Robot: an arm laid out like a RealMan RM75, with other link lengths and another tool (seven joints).
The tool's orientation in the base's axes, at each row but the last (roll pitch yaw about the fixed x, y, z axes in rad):
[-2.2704, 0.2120, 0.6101]
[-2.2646, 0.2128, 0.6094]
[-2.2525, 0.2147, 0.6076]
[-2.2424, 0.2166, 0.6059]
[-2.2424, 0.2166, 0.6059]
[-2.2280, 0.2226, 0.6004]
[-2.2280, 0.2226, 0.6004]
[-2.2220, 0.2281, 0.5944]
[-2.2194, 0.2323, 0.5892]
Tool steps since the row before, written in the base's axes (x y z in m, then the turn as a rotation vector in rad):
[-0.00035, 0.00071, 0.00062, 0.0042, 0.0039, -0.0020]
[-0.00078, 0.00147, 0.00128, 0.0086, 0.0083, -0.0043]
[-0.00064, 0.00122, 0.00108, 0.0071, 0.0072, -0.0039]
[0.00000, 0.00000, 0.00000, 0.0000, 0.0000, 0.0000]
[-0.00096, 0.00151, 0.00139, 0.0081, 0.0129, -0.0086]
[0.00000, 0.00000, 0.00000, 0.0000, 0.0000, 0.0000]
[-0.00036, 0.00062, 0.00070, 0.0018, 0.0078, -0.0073]
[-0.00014, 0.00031, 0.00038, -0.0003, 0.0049, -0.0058]
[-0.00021, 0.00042, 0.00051, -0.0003, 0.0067, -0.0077]
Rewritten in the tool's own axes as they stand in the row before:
[-0.00001, -0.00099, 0.00019, 0.0060, 0.0001, 0.0011]
[-0.00007, -0.00205, 0.00044, 0.0124, 0.0001, 0.0025]
[-0.00006, -0.00171, 0.00037, 0.0105, 0.0001, 0.0025]
[0.00000, 0.00000, 0.00000, 0.0000, 0.0000, 0.0000]
[-0.00023, -0.00219, 0.00055, 0.0155, 0.0005, 0.0080]
[0.00000, 0.00000, 0.00000, 0.0000, 0.0000, 0.0000]
[-0.00010, -0.00099, 0.00014, 0.0074, 0.0013, 0.0078]
[-0.00003, -0.00051, 0.00003, 0.0037, 0.0015, 0.0064]
[-0.00006, -0.00069, 0.00006, 0.0052, 0.0019, 0.0086]

